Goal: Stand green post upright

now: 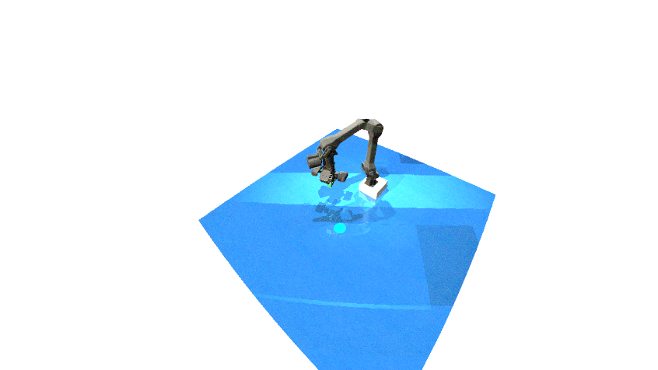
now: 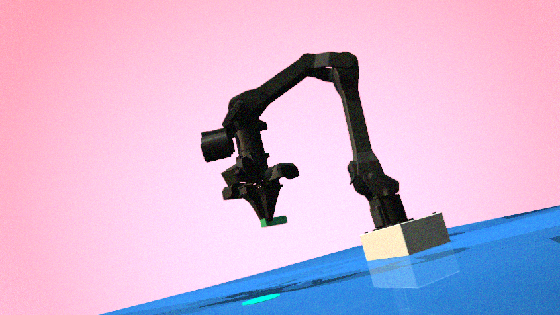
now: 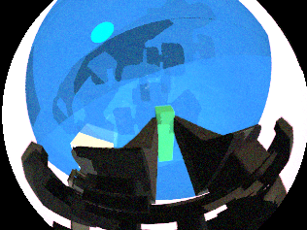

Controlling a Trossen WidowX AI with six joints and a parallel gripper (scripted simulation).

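Right now my gripper tip is 120 mm short of the cyan circle, 160 mm to the right of it and 130 mm above it. From my gripper tip the other things lie so: green post 20 mm behind, 10 mm to the right.
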